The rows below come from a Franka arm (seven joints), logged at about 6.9 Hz.
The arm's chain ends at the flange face. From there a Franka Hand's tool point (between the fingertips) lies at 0.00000 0.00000 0.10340 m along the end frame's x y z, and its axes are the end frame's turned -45 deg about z.
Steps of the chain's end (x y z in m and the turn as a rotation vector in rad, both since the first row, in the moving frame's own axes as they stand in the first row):
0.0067, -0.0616, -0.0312, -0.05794, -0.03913, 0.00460
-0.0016, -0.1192, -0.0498, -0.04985, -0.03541, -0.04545
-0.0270, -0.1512, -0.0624, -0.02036, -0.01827, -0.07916
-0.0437, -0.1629, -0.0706, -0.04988, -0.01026, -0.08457
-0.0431, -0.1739, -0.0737, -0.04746, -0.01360, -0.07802
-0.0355, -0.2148, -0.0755, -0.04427, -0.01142, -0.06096
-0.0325, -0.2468, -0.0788, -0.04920, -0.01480, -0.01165
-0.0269, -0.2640, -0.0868, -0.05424, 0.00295, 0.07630
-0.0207, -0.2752, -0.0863, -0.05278, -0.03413, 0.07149
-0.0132, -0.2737, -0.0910, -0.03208, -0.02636, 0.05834
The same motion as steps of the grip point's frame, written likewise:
0.0412, -0.0375, -0.0315, -0.01330, -0.06864, 0.00460
0.0770, -0.0842, -0.0500, -0.01021, -0.06029, -0.04545
0.0850, -0.1257, -0.0624, -0.00148, -0.02732, -0.07916
0.0800, -0.1430, -0.0707, -0.02802, -0.04253, -0.08457
0.0881, -0.1508, -0.0738, -0.02394, -0.04318, -0.07802
0.1228, -0.1745, -0.0756, -0.02323, -0.03938, -0.06096
0.1469, -0.1950, -0.0789, -0.02432, -0.04525, -0.01165
0.1638, -0.2017, -0.0870, -0.04044, -0.03627, 0.07630
0.1736, -0.2081, -0.0865, -0.01319, -0.06145, 0.07149
0.1799, -0.2026, -0.0911, -0.00404, -0.04132, 0.05834

